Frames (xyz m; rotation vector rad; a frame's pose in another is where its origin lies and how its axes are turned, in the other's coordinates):
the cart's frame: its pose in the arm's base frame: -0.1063 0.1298 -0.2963 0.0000 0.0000 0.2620
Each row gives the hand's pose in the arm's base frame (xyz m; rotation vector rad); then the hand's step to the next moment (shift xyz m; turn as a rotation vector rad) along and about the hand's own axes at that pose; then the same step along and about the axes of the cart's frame.
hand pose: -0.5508 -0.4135 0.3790 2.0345 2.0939 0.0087
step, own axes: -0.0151 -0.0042 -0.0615 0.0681 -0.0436 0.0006
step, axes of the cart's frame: -0.0149 -0.0021 0.0616 -0.0256 0.0746 -0.0179
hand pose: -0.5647 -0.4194 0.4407 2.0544 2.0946 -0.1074
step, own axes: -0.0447 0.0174 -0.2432 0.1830 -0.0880 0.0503
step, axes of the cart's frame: -0.0041 0.0052 0.2478 -0.0385 0.1834 -0.0931
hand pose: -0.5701 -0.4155 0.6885 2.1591 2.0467 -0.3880
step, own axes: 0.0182 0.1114 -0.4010 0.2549 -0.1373 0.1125
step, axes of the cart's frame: 0.1737 0.0791 0.3703 -0.0742 0.2497 -0.1692
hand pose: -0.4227 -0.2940 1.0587 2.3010 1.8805 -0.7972
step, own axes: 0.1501 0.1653 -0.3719 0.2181 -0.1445 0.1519
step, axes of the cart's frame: 0.3499 0.1429 0.2129 -0.1099 0.2122 -0.1856
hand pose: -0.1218 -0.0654 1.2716 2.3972 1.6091 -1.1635
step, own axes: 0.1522 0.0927 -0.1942 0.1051 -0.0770 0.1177
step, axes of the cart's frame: 0.2451 0.0955 0.0162 -0.0866 0.0960 -0.1188
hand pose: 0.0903 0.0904 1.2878 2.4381 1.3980 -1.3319
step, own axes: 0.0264 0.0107 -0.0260 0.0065 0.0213 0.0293
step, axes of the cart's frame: 0.0356 0.0138 -0.0055 -0.0076 -0.0189 -0.0307
